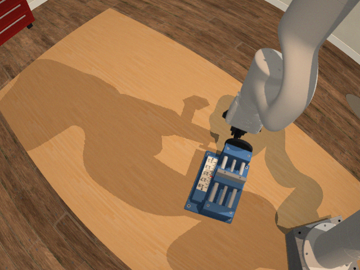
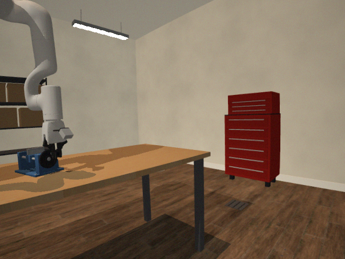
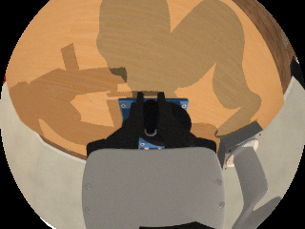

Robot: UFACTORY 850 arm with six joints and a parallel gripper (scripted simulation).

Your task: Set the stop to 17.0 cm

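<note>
Now: hand 20 mm past the black handwheel, 20 mm to the right of it and 10 mm above it. Also, from my hand: grey stop bar 70 mm behind, 130 mm to the left, 10 mm below.
</note>
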